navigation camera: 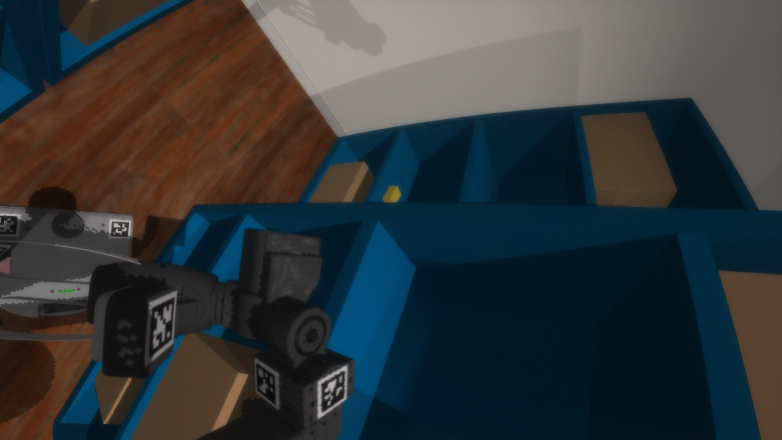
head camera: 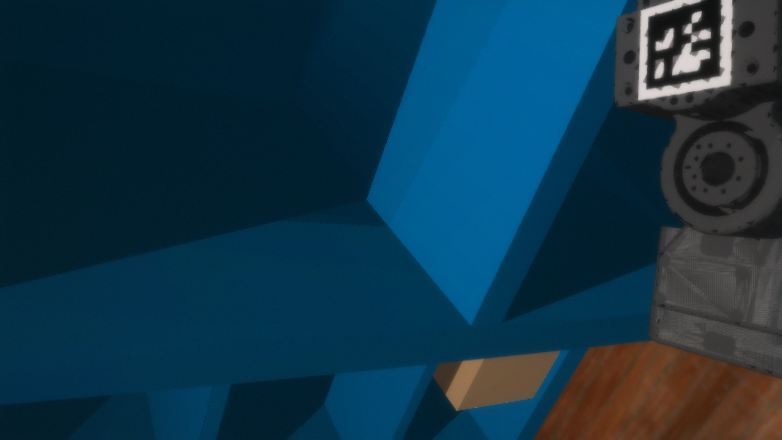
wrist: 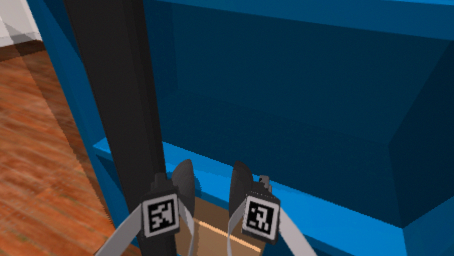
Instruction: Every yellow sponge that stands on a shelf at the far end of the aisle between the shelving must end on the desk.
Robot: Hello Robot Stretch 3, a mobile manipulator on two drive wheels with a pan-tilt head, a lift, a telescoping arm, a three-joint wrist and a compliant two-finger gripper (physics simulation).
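Where they show: gripper, fingertip midpoint: (wrist: 212, 179); robot's base, origin of the base link: (navigation camera: 69, 224).
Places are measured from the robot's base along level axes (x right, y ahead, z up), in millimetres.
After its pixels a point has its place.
Note:
A small yellow sponge (navigation camera: 391, 193) @(z 571, x 1126, y 242 mm) shows in the navigation view, in a compartment of the blue shelving beyond the nearer shelf's edge, beside a blue panel. The sponge does not show in the head or wrist view. My gripper (wrist: 212, 179) @(z 885, x -84, y -2 mm) is at the bottom of the wrist view, its two fingers apart with no object between them. It is in front of a dark blue shelf compartment, with a cardboard box showing behind and below the fingers. The desk does not show in these views.
Blue shelving (head camera: 492, 136) @(z 991, x 382, y -72 mm) (navigation camera: 546, 221) @(z 1260, x 402, y 84 mm) (wrist: 320, 205) stands close to my arm. Cardboard boxes sit in it, one low in the head view (head camera: 503, 383) @(z 230, x 1132, y 377 mm), others in the navigation view (navigation camera: 628, 158) @(z 1593, x 1132, y 376 mm) (navigation camera: 336, 183) @(z 225, x 1087, y 301 mm). Wooden floor (navigation camera: 180, 109) @(z 0, x 302, y 503 mm) (wrist: 55, 130) @(z 0, x -1385, y -967 mm) lies beside the shelving, with a pale wall (navigation camera: 464, 54) @(z 971, x 1018, y 858 mm) beyond.

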